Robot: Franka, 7 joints.
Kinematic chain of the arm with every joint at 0, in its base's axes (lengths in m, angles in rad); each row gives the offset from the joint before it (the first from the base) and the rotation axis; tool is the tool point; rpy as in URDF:
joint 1: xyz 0 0 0.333 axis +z
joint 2: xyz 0 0 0 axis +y
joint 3: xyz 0 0 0.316 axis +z
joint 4: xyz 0.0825 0 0 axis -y
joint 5: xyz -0.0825 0 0.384 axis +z
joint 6: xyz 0 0 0 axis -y
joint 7: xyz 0.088 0 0 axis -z
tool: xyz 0 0 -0.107 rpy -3.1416 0 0
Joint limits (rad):
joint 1: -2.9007..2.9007
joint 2: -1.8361..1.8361
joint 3: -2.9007..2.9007
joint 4: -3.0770..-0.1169
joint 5: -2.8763..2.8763
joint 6: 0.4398..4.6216
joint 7: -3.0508..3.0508
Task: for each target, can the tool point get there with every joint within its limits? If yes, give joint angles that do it. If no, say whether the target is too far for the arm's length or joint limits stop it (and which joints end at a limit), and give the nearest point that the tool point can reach.
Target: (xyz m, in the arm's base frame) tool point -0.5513 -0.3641 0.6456
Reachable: yes | joints 0.8202 -0.6943 2.2672 -0.9445 -1.1426 4.0639 -0.4231
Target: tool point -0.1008 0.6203 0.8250
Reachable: yes | joints 1.2020 1.3297 2.2265 -1.1030 2.0053 1.7381 -0.0594
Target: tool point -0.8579 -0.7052 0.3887
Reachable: no: too far | nearest point -0.6619 -0.5441 0.3760 | short by 0.254 m
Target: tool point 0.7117 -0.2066 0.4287
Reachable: yes | joints 2.3865 -1.4676 -1.1168 -0.9368 1.1066 3.9459 1.9269
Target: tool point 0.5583 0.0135 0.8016
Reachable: yes | joints -0.9234 0.3293 1.3049 -1.5274 0.2381 3.8648 -2.0370
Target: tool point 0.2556 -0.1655 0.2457
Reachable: yes | joints 1.9481 -0.1021 -2.2422 -2.6017 2.3677 3.6521 -0.4874
